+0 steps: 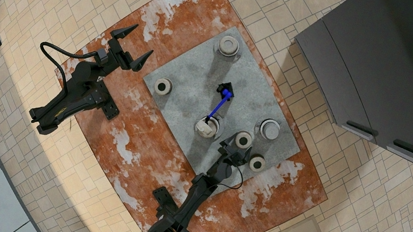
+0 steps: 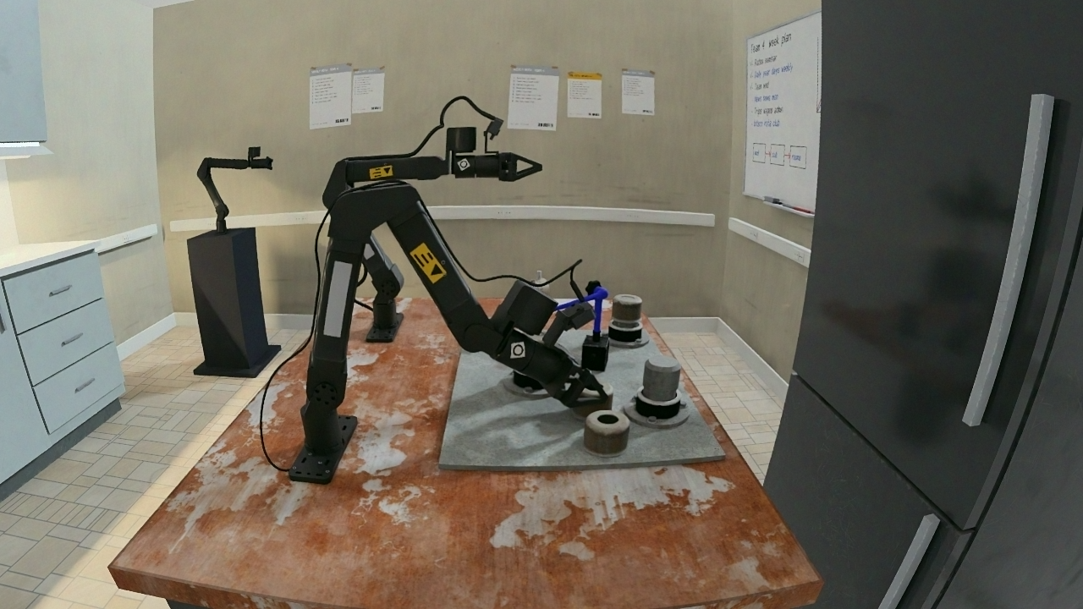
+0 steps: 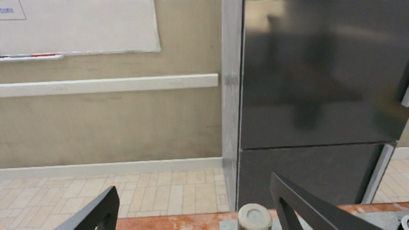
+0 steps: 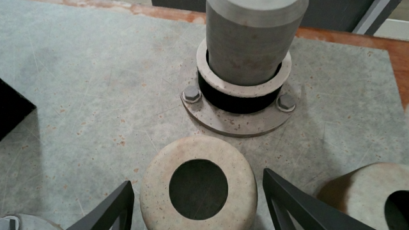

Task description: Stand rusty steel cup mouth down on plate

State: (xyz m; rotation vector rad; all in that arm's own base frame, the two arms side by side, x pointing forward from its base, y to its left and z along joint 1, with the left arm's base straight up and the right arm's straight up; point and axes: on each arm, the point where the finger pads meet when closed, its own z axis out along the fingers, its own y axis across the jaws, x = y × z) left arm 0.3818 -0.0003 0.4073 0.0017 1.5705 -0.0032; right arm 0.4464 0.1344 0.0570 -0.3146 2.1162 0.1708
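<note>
My right gripper is now 13 cm to the right of the grey plate, 5 cm above it and 2 cm past it.
</note>
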